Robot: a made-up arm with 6 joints.
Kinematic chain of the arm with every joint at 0, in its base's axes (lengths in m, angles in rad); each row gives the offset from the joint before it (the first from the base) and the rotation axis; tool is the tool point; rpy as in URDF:
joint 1: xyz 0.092 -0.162 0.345 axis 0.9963 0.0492 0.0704
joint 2: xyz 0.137 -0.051 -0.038 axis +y
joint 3: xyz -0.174 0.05 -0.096 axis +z
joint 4: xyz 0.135 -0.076 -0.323 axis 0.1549 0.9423 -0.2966
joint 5: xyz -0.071 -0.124 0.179 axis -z
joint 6: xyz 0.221 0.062 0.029 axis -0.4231 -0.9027 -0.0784
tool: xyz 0.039 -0.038 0.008 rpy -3.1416 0 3.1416
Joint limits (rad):
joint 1: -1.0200..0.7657
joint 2: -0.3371..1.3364
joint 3: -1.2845..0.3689
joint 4: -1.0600..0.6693
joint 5: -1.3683..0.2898
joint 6: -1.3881..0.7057
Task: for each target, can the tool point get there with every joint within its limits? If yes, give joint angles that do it. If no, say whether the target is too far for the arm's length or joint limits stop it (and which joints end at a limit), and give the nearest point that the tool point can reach.
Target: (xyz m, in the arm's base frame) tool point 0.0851 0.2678 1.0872
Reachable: no: joint limits stop it (at a limit: joint 1, joint 2, joint 3, joint 5) | nearest point -0.0014 -0.1187 0.7249 | short by 0.537 m
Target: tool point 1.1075 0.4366 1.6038
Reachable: no: too far | nearest point 0.0280 -0.0857 0.6809 | short by 1.513 m
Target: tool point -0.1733 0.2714 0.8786
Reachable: no: joint limits stop it (at a limit: joint 1, joint 2, joint 3, joint 5) | nearest point -0.0185 -0.1280 0.7346 | short by 0.452 m
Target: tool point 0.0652 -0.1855 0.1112
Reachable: yes | joints -0.3154 0.9708 0.0993 0.4633 -1.1540 -0.5048
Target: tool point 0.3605 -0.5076 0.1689
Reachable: yes | joints -0.5798 0.1835 -0.0234 0.3191 -0.1298 -0.0540
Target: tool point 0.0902 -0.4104 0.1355
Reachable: yes | joints -0.3078 0.6802 -0.5499 0.2008 -0.6547 -0.9580
